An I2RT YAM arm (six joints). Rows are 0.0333 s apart.
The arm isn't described. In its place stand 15 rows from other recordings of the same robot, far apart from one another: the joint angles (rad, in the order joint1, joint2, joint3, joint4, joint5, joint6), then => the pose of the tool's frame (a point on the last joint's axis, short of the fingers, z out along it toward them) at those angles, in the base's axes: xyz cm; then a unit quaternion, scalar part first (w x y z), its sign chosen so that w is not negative.
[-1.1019, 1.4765, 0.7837, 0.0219, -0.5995, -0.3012] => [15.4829 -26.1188 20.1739 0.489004 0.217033 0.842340 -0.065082]
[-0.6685, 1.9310, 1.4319, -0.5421, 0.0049, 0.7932] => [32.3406 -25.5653 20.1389 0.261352 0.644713 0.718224 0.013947]
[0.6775, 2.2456, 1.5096, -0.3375, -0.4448, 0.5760] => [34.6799 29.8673 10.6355 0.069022 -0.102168 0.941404 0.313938]
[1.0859, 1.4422, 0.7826, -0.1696, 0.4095, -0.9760] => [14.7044 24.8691 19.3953 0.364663 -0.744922 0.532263 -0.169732]
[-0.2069, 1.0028, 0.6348, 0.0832, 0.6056, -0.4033] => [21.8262 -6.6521 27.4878 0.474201 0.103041 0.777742 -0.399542]
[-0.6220, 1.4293, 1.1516, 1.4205, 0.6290, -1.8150] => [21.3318 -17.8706 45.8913 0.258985 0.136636 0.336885 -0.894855]
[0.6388, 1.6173, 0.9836, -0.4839, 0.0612, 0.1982] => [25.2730 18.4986 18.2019 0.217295 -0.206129 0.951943 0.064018]
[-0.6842, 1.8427, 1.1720, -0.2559, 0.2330, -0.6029] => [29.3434 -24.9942 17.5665 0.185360 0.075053 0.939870 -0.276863]
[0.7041, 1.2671, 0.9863, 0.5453, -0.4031, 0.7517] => [21.6657 20.2334 38.3081 0.499972 -0.144770 0.599003 0.608494]
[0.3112, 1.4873, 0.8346, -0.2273, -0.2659, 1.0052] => [28.0913 10.0183 19.1944 0.189182 0.274964 0.892312 0.303947]
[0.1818, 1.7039, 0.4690, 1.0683, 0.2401, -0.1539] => [29.6107 4.5826 14.5630 0.642386 -0.050375 0.760263 -0.082484]
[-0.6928, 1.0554, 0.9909, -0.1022, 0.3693, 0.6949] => [17.9502 -16.5697 36.9503 0.634952 0.571126 0.501185 -0.139518]
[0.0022, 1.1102, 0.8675, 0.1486, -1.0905, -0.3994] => [24.4873 3.2111 34.0853 0.639837 -0.468183 0.550011 0.262492]
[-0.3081, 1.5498, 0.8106, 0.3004, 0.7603, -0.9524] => [30.3474 -12.2321 21.4330 0.217724 -0.059407 0.806475 -0.546503]
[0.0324, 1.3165, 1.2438, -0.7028, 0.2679, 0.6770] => [27.9811 -0.0359 33.5218 0.402656 0.338473 0.850286 0.017826]
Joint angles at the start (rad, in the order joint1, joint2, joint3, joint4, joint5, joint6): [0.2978, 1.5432, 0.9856, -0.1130, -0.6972, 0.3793]
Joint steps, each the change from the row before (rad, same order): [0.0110, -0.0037, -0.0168, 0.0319, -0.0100, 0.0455]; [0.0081, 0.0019, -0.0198, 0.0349, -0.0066, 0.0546]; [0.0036, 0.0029, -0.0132, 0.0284, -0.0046, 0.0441]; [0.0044, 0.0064, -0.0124, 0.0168, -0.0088, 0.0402]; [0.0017, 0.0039, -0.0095, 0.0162, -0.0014, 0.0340]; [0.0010, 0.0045, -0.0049, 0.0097, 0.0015, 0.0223]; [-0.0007, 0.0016, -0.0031, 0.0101, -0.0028, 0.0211]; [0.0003, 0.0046, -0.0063, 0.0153, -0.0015, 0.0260]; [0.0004, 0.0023, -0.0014, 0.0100, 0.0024, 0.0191]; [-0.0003, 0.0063, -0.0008, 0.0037, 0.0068, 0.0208]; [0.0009, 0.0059, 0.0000, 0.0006, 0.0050, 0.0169]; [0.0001, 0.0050, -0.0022, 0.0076, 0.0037, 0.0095]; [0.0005, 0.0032, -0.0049, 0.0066, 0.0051, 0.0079]
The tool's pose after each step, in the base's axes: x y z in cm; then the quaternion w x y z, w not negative. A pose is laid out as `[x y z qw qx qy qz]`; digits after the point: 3 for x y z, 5 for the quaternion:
[30.800 12.253 23.420 0.27708 -0.10457 0.84831 0.43893]
[30.632 12.499 23.022 0.26714 -0.08856 0.84702 0.45095]
[30.581 12.620 22.750 0.26028 -0.07461 0.84562 0.46001]
[30.485 12.766 22.309 0.24692 -0.06112 0.84605 0.46849]
[30.450 12.817 22.024 0.23930 -0.04829 0.84622 0.47362]
[30.467 12.853 21.808 0.23428 -0.03898 0.84682 0.47591]
[30.493 12.846 21.748 0.23086 -0.03143 0.84585 0.47985]
[30.518 12.869 21.536 0.22591 -0.02177 0.84519 0.48389]
[30.575 12.895 21.500 0.22437 -0.01451 0.84448 0.48611]
[30.665 12.896 21.300 0.21989 -0.00329 0.84598 0.48575]
[30.725 12.934 21.114 0.21483 0.00572 0.84749 0.48536]
[30.787 12.948 20.947 0.21369 0.01052 0.84779 0.48527]
[30.781 12.949 20.743 0.21249 0.01518 0.84856 0.48432]

